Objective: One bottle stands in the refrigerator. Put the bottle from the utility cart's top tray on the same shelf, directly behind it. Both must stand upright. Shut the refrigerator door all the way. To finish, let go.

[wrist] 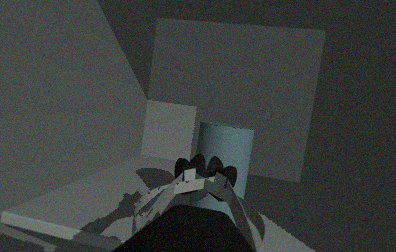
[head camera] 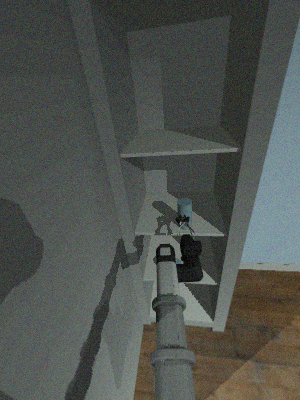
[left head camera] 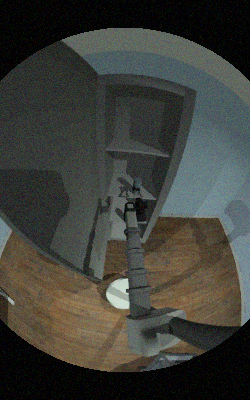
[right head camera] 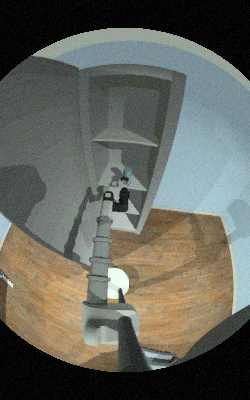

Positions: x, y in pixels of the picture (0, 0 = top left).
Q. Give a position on a pale blue bottle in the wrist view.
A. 232, 144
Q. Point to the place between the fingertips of the gripper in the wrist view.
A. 206, 168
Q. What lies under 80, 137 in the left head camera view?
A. A refrigerator.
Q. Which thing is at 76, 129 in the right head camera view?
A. A refrigerator.
